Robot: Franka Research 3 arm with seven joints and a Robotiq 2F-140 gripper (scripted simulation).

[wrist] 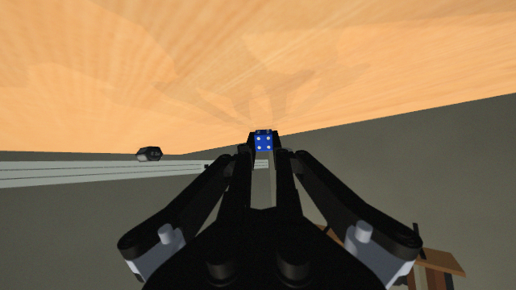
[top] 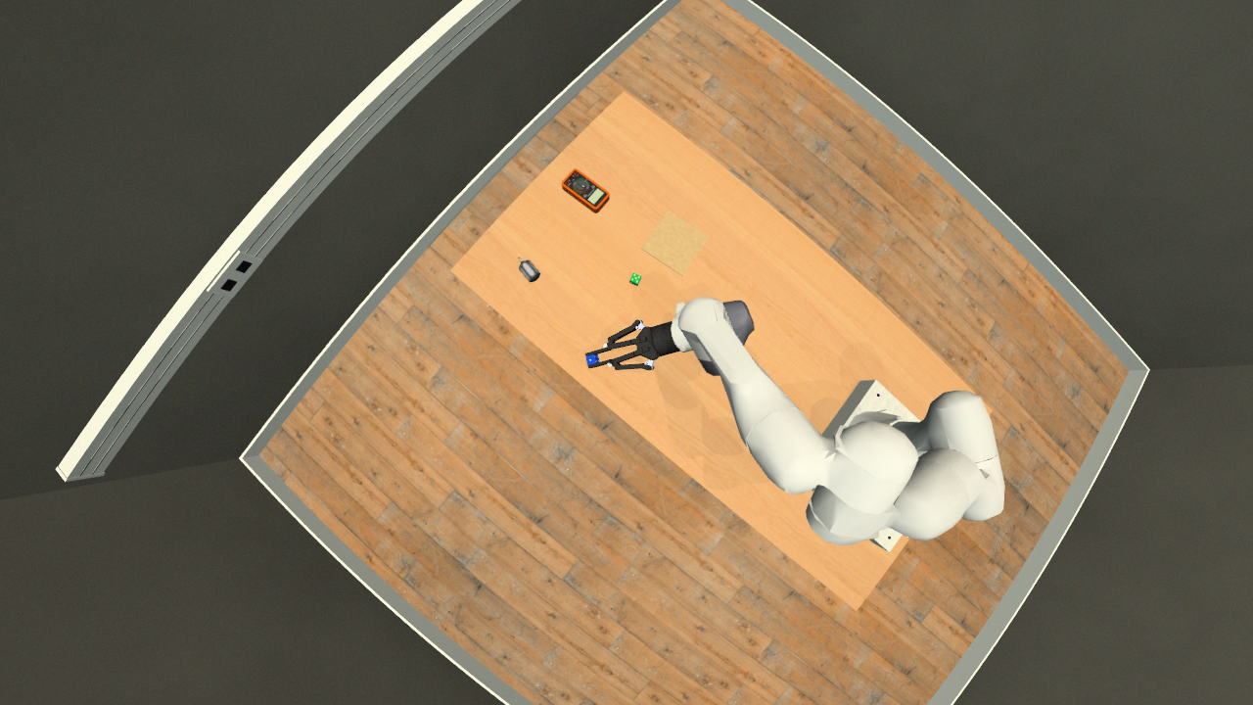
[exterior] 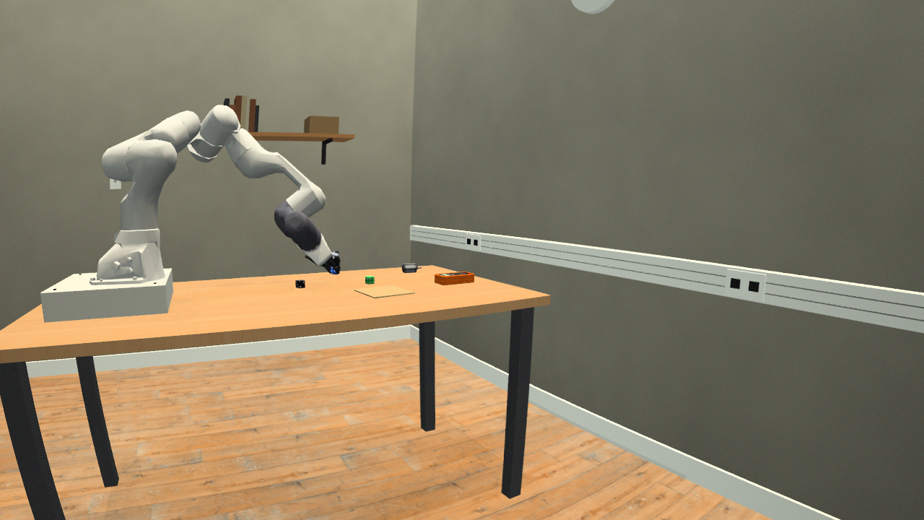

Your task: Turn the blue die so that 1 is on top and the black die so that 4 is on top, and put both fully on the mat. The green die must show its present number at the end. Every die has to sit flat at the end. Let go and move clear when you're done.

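My hand is 10 mm short of the blue die, 20 mm to the right of it and 10 mm above it. Also, from my hand: green die: 70 mm ahead, 220 mm to the right, 20 mm below; then grey gadget: 310 mm ahead, 60 mm to the right, 10 mm below; then black die: 180 mm behind, 200 mm to the right, 20 mm below.
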